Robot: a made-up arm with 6 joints.
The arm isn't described. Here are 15 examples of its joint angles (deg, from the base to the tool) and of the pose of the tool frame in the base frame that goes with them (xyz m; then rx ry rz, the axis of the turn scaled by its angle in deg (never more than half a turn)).
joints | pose
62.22 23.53 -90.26 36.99 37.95 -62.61 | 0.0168 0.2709 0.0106 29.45 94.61 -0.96
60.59 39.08 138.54 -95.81 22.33 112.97 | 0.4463 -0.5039 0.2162 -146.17 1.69 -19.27
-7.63 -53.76 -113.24 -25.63 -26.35 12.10 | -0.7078 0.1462 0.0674 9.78 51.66 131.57
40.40 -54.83 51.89 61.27 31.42 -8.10 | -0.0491 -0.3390 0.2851 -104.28 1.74 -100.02
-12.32 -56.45 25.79 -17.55 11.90 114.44 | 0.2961 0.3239 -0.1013 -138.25 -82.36 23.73
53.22 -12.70 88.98 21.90 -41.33 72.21 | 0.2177 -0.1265 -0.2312 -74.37 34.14 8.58
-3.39 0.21 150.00 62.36 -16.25 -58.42 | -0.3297 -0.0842 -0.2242 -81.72 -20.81 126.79
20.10 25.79 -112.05 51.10 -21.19 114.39 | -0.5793 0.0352 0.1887 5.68 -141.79 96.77
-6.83 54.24 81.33 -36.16 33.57 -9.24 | 0.1024 -0.5736 0.0113 72.10 12.65 -98.68
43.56 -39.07 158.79 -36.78 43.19 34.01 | -0.1529 -0.0816 0.6463 -94.26 -69.24 -127.46
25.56 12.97 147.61 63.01 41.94 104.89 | -0.5551 -0.1371 0.1950 -41.75 165.41 -36.37
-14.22 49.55 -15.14 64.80 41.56 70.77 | 0.2265 -0.1242 0.2017 -61.41 -13.46 -12.91
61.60 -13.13 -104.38 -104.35 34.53 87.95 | 0.3731 0.0669 0.4957 102.80 11.94 4.91
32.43 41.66 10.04 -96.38 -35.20 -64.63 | 0.0958 -0.0563 0.7786 94.13 -15.34 58.62
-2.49 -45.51 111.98 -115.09 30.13 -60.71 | 0.0248 0.2267 0.5075 28.53 -63.51 10.50
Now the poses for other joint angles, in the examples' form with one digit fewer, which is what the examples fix.
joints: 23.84 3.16 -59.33 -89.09 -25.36 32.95
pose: -0.223 -0.152 0.727 110.1 -58.7 63.4
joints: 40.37 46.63 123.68 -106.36 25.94 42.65
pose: 0.204 -0.607 0.482 -49.3 -30.0 -92.7
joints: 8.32 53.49 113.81 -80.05 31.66 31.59
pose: -0.063 -0.744 0.301 1.8 -17.9 -117.6
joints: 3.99 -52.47 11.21 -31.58 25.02 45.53
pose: 0.254 0.351 -0.011 -61.6 -44.6 6.5
